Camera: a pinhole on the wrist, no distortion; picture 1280 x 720 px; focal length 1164.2 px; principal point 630.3 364.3 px. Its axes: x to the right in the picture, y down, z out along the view. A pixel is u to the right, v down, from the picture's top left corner.
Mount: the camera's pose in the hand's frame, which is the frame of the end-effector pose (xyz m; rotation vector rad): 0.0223 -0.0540 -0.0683 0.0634 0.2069 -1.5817
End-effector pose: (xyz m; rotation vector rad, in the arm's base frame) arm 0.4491 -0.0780 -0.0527 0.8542 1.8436 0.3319
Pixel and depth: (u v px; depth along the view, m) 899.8 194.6 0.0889
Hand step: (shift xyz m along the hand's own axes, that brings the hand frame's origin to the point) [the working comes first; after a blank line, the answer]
In the camera's frame: 0.0206 -0.0130 0.0889

0.0168 -0.0894 0.0166
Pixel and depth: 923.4 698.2 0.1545
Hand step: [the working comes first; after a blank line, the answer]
In the camera's frame: 0.0389 0.0443 0.1545

0.0793 -0.1192 0.0726
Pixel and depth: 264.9 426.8 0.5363
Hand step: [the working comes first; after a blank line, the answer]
In the camera's frame: -0.1683 0.0288 0.5363

0.1029 0.0197 0.4838
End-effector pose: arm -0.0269 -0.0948 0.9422 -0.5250 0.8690 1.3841
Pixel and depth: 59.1 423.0 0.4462
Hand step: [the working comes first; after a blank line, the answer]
In the camera's frame: -0.2189 0.0225 0.4462

0.0898 0.0850 0.4046
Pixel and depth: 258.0 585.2 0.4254
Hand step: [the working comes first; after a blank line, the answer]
In the camera's frame: -0.1360 0.0807 0.4254

0.1439 0.0064 0.3648
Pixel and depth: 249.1 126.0 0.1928
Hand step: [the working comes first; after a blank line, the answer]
In the camera's frame: -0.0631 -0.0395 0.1928

0.0017 -0.0245 0.1352
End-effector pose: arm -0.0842 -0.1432 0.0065 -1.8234 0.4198 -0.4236
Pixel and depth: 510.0 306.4 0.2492
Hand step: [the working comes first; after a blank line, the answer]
In the camera's frame: -0.0258 -0.0124 0.2492

0.0328 -0.0712 0.1817
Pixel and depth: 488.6 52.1 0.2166
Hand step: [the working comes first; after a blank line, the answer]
In the camera's frame: -0.0264 -0.0581 0.2166

-0.0156 -0.0647 0.1540
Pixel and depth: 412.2 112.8 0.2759
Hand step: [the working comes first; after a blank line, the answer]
In the camera's frame: -0.0517 -0.0596 0.2759

-0.0112 -0.0499 0.2167
